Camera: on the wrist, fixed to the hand. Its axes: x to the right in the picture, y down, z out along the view.
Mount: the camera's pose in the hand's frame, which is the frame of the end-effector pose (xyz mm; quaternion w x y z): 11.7 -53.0 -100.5 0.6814 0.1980 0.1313 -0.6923
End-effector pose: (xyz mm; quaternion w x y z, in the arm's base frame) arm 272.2 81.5 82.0 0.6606 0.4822 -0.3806 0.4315
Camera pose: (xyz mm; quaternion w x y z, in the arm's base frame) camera 334.5 172.3 51.8 0.7034 0.6662 0.2467 -0.0246
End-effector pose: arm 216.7 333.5 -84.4 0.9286 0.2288 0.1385 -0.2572
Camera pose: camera 183.7 338.1 -193.7 0.3912 0.2777 0.3238 -0.8155
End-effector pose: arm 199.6 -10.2 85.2 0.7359 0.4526 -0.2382 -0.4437
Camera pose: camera 257.8 14.9 -9.8 0.1359 0.6773 0.1598 -0.7052
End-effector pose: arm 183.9 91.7 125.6 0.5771 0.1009 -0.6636 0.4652
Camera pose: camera 283.3 141.2 152.3 0.7824 0.5813 -0.2144 0.0621
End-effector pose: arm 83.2 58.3 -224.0 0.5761 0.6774 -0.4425 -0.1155
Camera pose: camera 181.7 115.0 -235.6 0.2366 0.8972 0.2202 -0.3010
